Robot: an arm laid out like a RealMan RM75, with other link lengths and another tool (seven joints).
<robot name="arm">
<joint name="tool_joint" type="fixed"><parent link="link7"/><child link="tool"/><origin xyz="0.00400 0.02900 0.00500" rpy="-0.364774 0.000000 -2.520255"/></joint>
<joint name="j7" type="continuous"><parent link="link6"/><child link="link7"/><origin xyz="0.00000 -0.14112 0.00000" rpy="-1.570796 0.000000 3.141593"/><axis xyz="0 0 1"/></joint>
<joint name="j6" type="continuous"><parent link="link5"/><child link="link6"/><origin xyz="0.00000 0.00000 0.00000" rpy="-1.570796 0.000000 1.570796"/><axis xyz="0 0 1"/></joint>
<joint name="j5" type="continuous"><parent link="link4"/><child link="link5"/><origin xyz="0.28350 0.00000 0.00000" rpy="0.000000 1.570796 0.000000"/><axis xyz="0 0 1"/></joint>
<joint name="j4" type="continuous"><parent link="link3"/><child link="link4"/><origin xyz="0.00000 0.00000 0.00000" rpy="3.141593 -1.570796 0.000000"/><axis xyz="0 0 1"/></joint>
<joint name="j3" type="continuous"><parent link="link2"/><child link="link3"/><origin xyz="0.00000 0.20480 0.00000" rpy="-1.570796 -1.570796 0.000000"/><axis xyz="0 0 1"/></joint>
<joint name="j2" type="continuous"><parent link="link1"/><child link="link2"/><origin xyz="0.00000 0.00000 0.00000" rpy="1.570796 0.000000 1.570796"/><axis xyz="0 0 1"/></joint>
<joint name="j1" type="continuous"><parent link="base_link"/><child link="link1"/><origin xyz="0.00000 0.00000 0.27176" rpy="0.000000 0.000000 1.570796"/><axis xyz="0 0 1"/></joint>
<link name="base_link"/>
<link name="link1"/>
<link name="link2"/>
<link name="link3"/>
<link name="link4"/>
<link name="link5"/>
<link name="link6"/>
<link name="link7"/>
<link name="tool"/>
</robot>
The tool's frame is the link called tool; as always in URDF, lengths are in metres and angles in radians. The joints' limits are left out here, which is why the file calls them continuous.
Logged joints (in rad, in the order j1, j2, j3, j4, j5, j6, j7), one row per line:
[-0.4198, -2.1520, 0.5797, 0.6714, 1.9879, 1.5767, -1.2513]
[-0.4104, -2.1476, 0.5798, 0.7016, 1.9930, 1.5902, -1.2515]
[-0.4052, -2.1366, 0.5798, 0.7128, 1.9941, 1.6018, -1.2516]
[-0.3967, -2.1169, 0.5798, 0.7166, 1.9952, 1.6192, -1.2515]
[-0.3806, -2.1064, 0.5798, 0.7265, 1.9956, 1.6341, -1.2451]
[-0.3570, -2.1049, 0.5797, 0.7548, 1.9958, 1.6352, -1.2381]
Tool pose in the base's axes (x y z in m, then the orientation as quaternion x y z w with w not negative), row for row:
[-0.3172, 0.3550, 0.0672, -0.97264, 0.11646, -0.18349, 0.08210]
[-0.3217, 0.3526, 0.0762, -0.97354, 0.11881, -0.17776, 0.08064]
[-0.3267, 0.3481, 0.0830, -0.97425, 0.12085, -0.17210, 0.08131]
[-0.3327, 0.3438, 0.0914, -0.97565, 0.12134, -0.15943, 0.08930]
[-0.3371, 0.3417, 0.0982, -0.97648, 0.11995, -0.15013, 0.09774]
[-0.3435, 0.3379, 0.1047, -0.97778, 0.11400, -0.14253, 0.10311]
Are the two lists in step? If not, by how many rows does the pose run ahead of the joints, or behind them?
The pose runs 2 rows ahead of the joints: the pose in row i belongs to the joints in row i + 2.
